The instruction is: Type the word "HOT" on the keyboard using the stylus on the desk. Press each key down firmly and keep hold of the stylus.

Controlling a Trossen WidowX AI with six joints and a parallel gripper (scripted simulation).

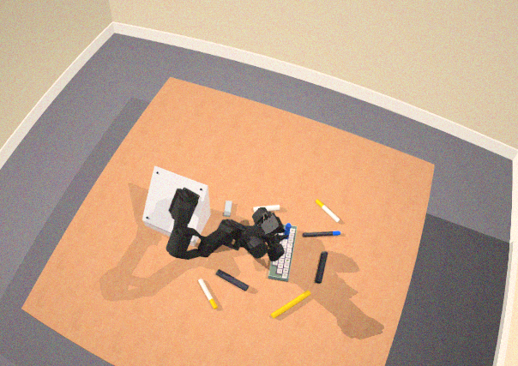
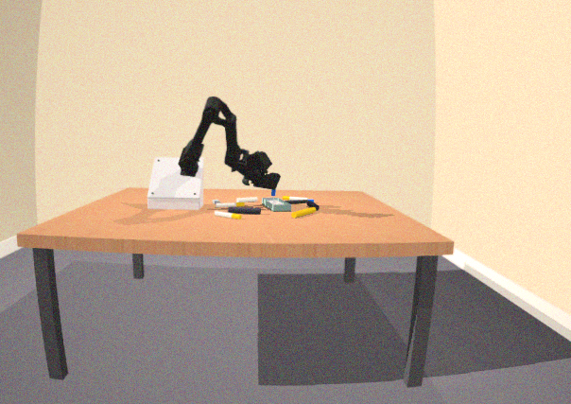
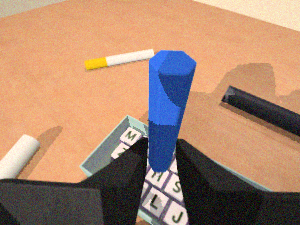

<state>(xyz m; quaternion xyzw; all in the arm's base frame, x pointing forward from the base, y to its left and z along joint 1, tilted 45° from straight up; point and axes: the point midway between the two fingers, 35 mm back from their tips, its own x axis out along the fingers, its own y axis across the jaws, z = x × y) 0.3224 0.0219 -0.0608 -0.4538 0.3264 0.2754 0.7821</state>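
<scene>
Now: the blue stylus 2 cm below my gripper tip. Round my gripper tip: white bar: 12 cm behind, 9 cm to the left, 6 cm below; blue-tipped dark pen: 13 cm ahead, 10 cm to the left, 6 cm below; yellow bar: 21 cm to the right, 13 cm ahead, 6 cm below.
</scene>
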